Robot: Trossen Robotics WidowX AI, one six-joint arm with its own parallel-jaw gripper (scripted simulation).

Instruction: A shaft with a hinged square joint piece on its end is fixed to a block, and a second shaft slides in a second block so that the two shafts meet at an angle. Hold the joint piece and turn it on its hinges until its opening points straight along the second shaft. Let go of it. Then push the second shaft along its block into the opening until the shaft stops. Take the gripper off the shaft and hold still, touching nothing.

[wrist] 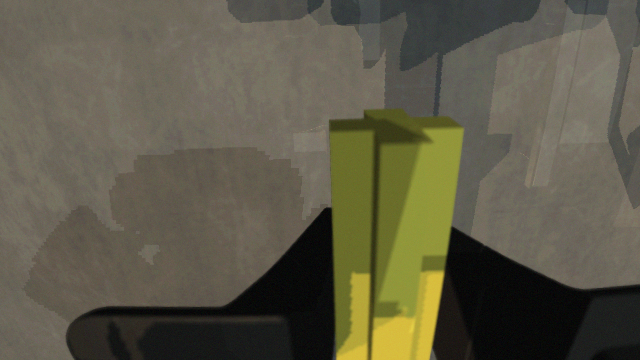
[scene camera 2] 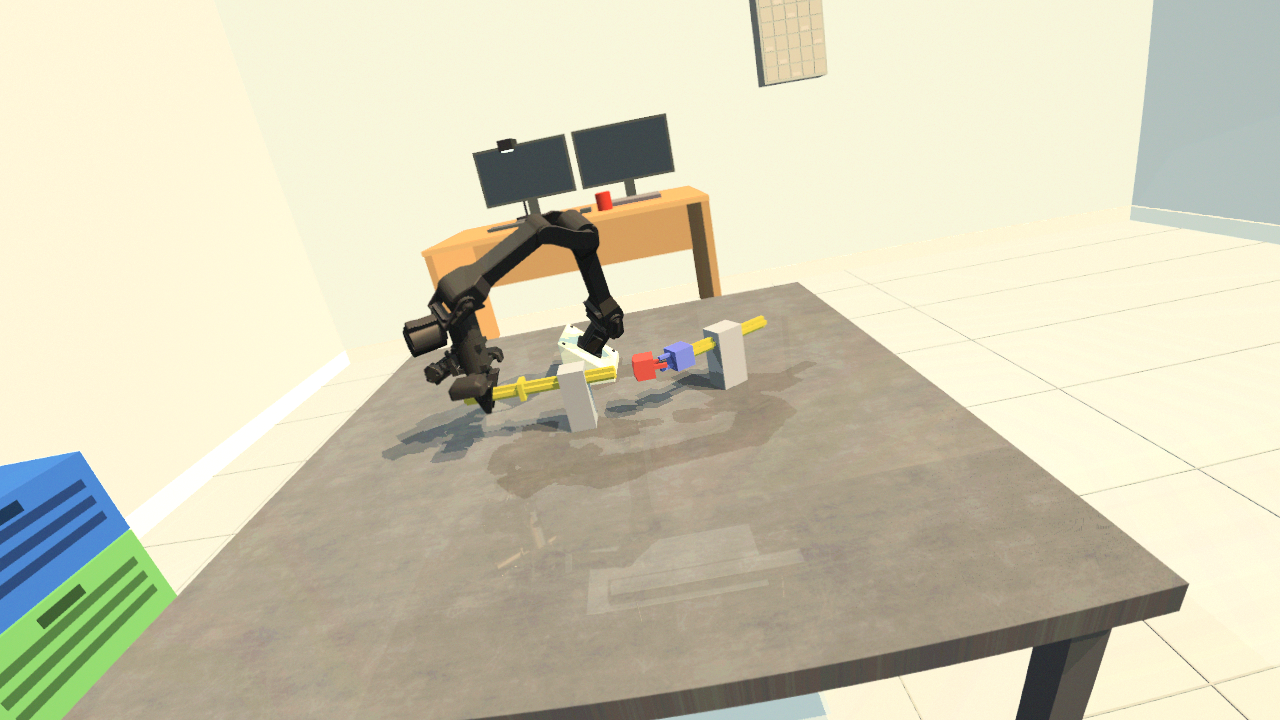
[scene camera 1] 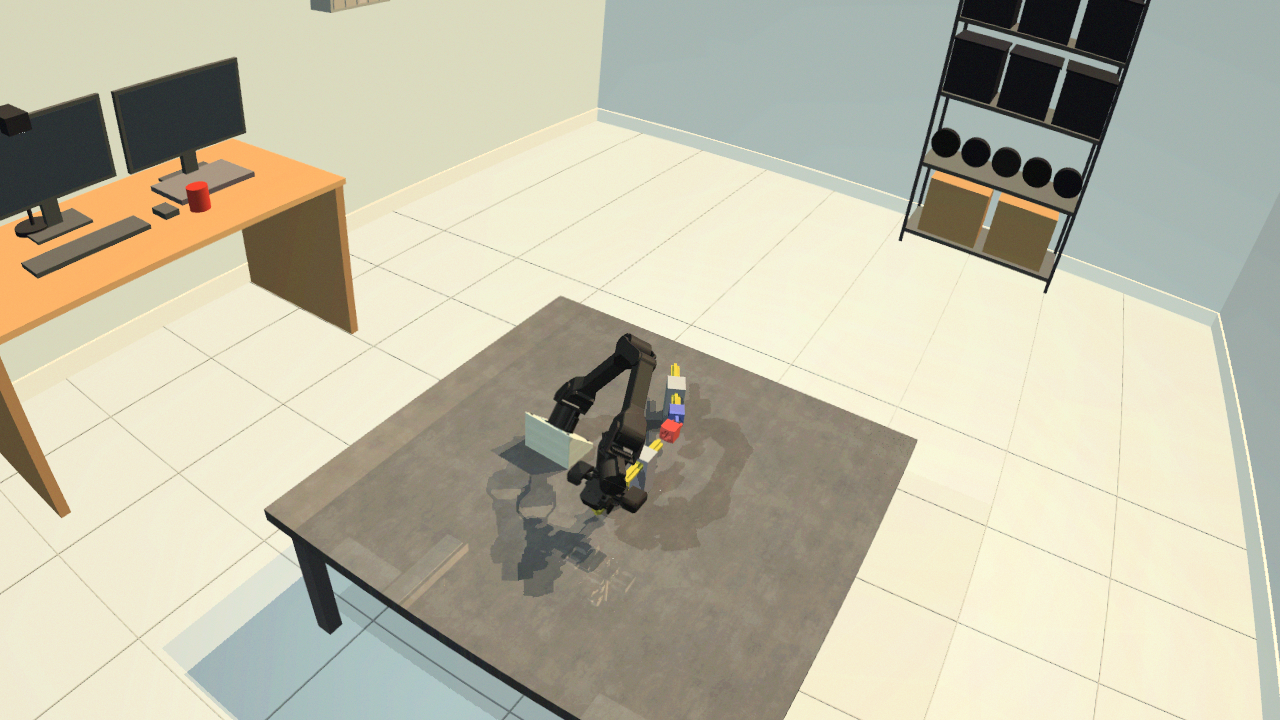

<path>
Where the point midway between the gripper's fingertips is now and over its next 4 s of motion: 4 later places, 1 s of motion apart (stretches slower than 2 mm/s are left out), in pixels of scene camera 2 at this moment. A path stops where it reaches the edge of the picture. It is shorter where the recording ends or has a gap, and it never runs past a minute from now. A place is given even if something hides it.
My gripper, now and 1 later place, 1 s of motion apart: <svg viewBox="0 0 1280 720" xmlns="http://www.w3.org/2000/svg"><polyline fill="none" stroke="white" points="490,410 511,406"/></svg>
</path>
